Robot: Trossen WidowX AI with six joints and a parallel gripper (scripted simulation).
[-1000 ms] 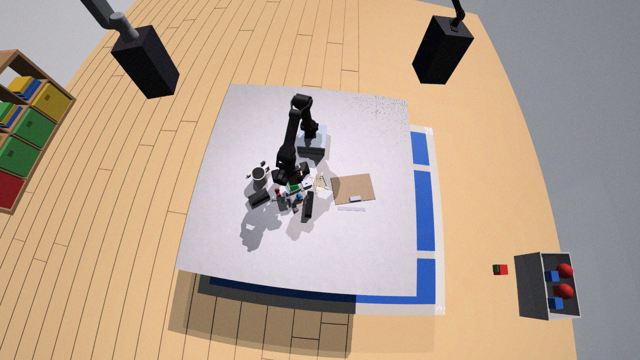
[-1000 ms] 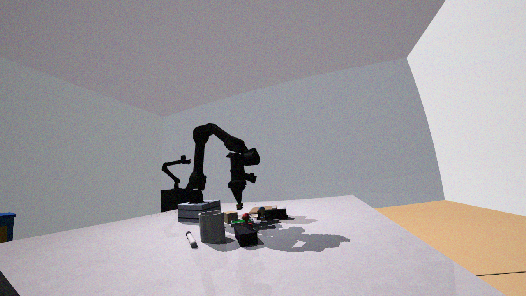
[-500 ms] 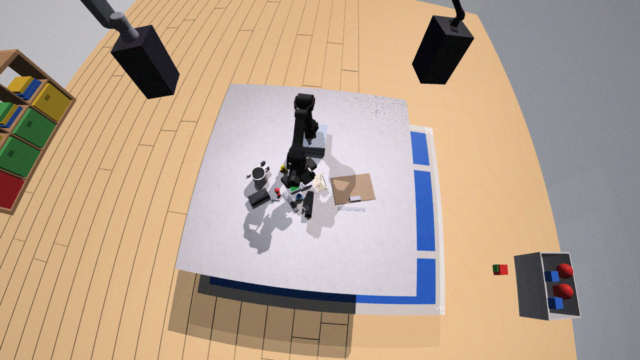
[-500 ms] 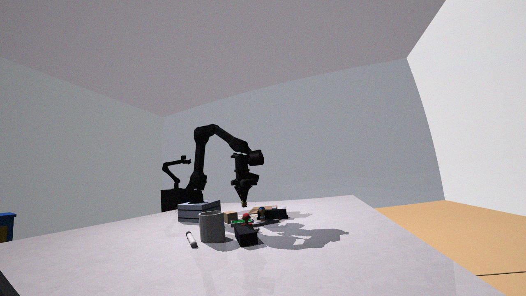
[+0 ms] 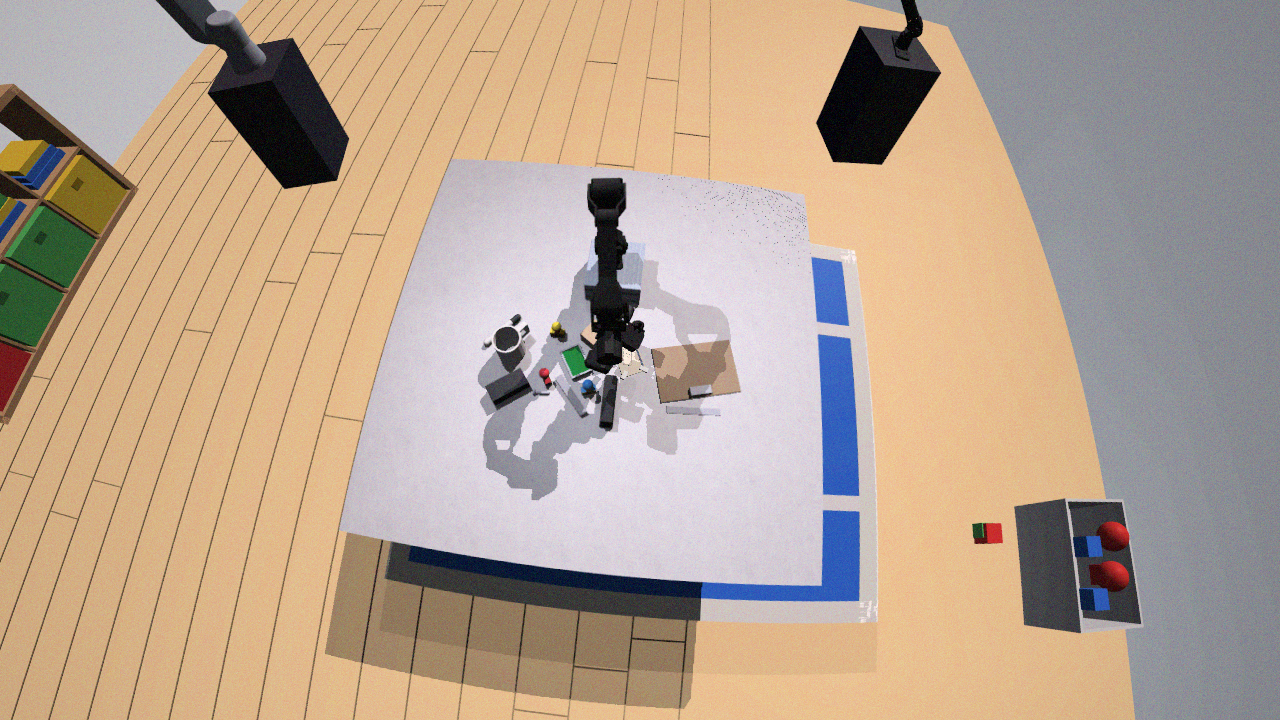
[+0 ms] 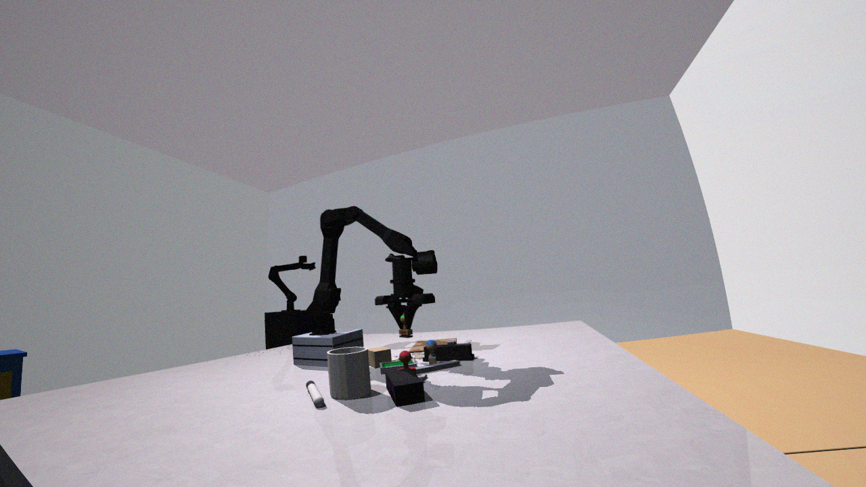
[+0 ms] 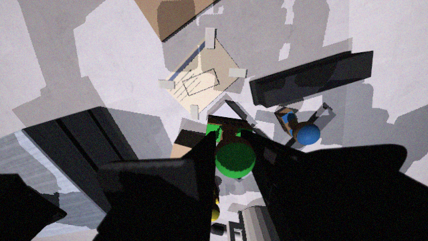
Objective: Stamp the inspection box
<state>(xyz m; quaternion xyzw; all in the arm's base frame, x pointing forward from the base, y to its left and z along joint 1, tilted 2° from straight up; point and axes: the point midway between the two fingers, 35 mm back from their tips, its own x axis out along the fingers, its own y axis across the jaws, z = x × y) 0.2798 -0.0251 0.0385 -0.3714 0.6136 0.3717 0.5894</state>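
My gripper tip is now 90 mm above the cream card, 50 mm to the right of it and 10 mm past it. The rest, counted from my gripper tip: cardboard box: 70 mm below, 70 mm behind, 40 mm to the right; then blue-knobbed stamp: 80 mm ahead, 70 mm to the right, 70 mm below; then green-knobbed stamp: right at my gripper tip.
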